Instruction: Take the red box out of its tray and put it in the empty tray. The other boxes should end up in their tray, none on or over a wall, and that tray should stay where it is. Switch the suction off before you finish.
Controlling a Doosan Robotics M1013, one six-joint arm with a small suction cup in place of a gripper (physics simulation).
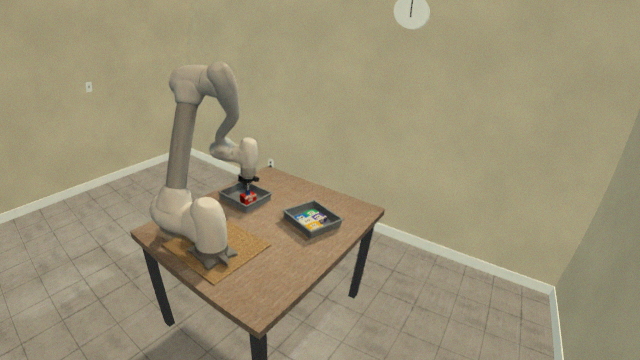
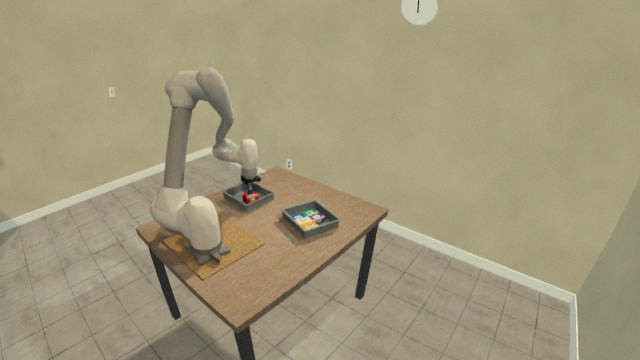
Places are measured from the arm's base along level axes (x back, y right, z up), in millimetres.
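Where they show: hand at its tool point: (image 1: 248, 195) (image 2: 250, 195); arm's base at its link origin: (image 1: 212, 252) (image 2: 206, 249).
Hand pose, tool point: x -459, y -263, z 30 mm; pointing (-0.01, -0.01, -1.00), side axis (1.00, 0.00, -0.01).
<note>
Things, the pixels of their centre, and the offset from my tool point. Level surfaces: height alone.
- red box at the middle of its body: (image 1: 248, 198) (image 2: 250, 197) dx +4, dy +5, dz -12 mm
- left grey tray at the middle of its body: (image 1: 245, 195) (image 2: 248, 195) dx +0, dy -28, dz -13 mm
- wooden table at its surface level: dz -38 mm
The red box (image 1: 248, 199) (image 2: 251, 198) is inside the left grey tray (image 1: 260, 202) (image 2: 262, 202), near its front corner. My suction cup (image 1: 247, 192) (image 2: 250, 192) points straight down and meets the top of the red box. Whether the suction holds the box does not show. The box's underside and its contact with the tray floor are hard to make out. The other grey tray (image 1: 327, 229) (image 2: 322, 230) holds several boxes inside its walls, among them a green one (image 1: 311, 213) (image 2: 311, 213), a purple one (image 1: 319, 218) (image 2: 317, 218) and a yellow one (image 1: 314, 226) (image 2: 309, 225).
Both trays stand apart on the wooden table (image 1: 280, 270) (image 2: 275, 265). The arm's base stands on a tan mat (image 1: 252, 245) (image 2: 245, 245) at the table's left side. The tray walls rise around the boxes.
</note>
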